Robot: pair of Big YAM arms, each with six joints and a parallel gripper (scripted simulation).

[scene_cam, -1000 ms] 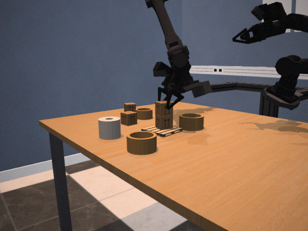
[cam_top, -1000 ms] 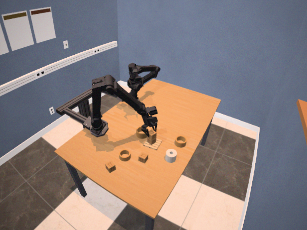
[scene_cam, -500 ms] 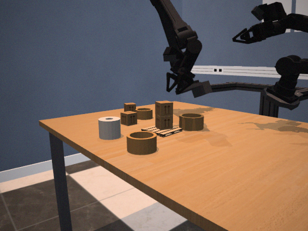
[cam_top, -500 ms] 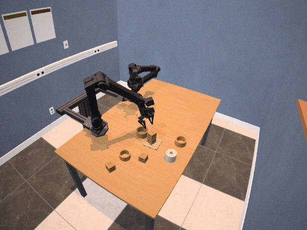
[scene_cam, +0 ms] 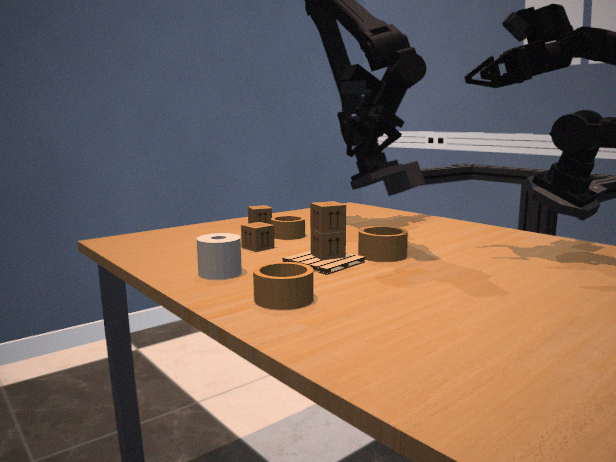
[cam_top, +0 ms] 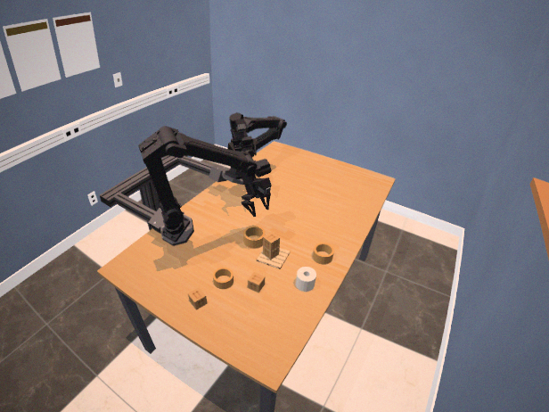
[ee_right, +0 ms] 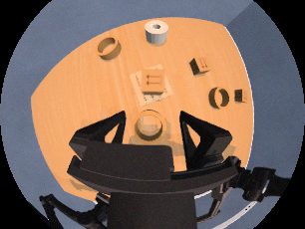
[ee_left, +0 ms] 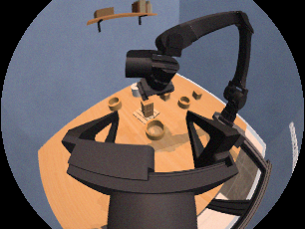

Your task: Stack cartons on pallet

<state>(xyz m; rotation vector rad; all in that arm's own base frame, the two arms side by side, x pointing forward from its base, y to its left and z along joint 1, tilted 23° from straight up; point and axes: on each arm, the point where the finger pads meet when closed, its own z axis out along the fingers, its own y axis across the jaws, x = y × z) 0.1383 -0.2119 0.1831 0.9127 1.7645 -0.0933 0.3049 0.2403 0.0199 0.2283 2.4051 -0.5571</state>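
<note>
The brown carton lies 7 cm ahead of my right hand, 2 cm to the right of it and 13 cm below it. From my right hand the other things lie so: wooden pallet (8 cm ahead, 2 cm to the right, 21 cm below).
</note>
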